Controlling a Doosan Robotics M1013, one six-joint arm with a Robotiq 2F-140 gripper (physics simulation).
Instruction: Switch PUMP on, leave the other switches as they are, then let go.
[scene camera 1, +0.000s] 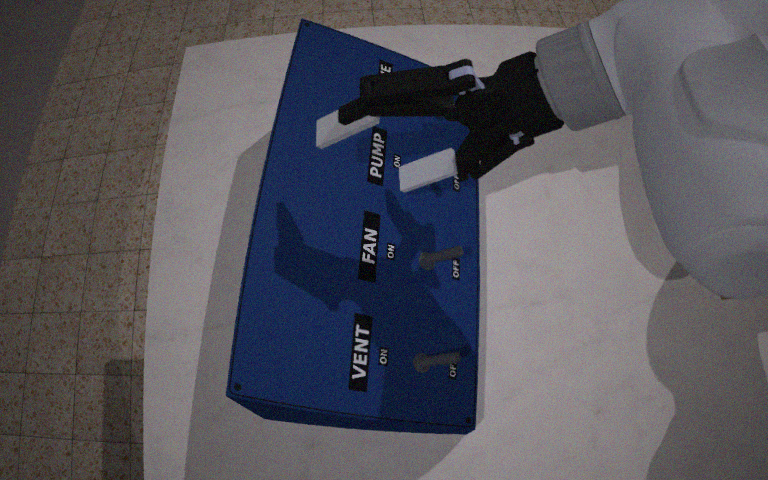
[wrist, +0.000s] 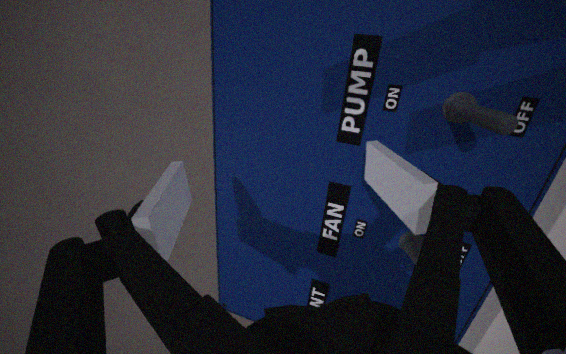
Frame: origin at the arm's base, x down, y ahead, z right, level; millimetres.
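Seen in the pictures: gripper, between the fingertips: (scene camera 1: 363, 158) (wrist: 278, 170).
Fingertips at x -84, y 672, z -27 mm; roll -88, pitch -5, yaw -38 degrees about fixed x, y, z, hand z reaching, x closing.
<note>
Pixels of each thing's top centre, then the offset from my fingertips to it. "*": a spot on its surface instead. Level surfaces: height alone.
- grey PUMP switch, a spot on its surface: (wrist: 487, 117) * dx +68, dy -103, dz +45 mm
- PUMP label, centre of its top: (wrist: 354, 93) (scene camera 1: 377, 152) dx +64, dy -16, dz +51 mm
- FAN switch, a spot on its surface: (scene camera 1: 444, 256) * dx +75, dy -87, dz -79 mm
- VENT switch, a spot on its surface: (scene camera 1: 438, 360) * dx +75, dy -74, dz -197 mm
- pale table top, height of its surface: dx +193 mm
The blue switch panel (scene camera 1: 294, 350) (wrist: 280, 75) lies on the table. In the wrist view the grey PUMP switch (wrist: 487, 117) leans to its OFF label; in the scene view the gripper hides it. The PUMP label (scene camera 1: 377, 156) (wrist: 359, 90) shows in both views. The FAN switch (scene camera 1: 444, 256) leans to OFF and is partly covered in the wrist view. The VENT switch (scene camera 1: 438, 360) leans to OFF. The DRIVE switch is hidden behind the gripper. My gripper (scene camera 1: 360, 158) (wrist: 278, 170) is open and empty above the panel; the PUMP lever is not between its pads.
The panel stands on a pale table top (scene camera 1: 543, 362), with tiled floor (scene camera 1: 73, 271) beyond its left edge. The grey-white robot arm (scene camera 1: 696, 169) reaches in from the right. The gripper and arm cast shadows over the panel.
</note>
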